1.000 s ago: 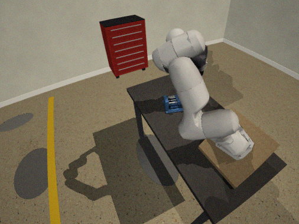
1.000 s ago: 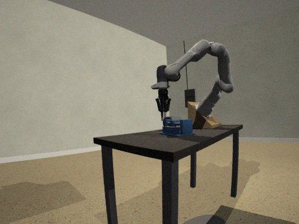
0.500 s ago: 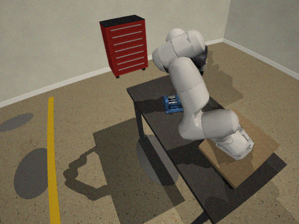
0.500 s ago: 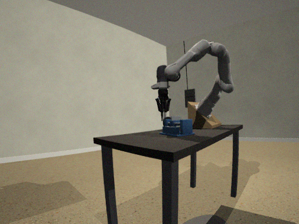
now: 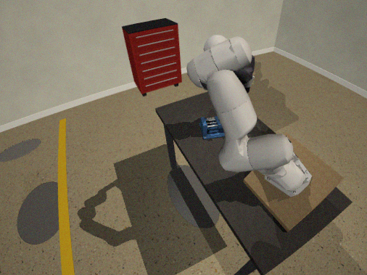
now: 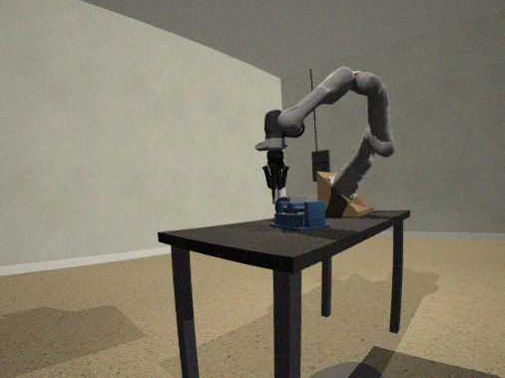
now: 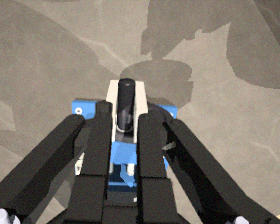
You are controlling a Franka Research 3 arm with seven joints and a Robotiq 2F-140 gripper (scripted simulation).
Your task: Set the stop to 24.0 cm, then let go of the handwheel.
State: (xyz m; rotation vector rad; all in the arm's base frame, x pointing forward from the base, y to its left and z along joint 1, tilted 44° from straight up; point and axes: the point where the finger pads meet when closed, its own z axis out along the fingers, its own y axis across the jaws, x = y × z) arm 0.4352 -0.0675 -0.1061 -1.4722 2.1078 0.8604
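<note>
Now: the handwheel grip 2 cm below my hand.
</note>
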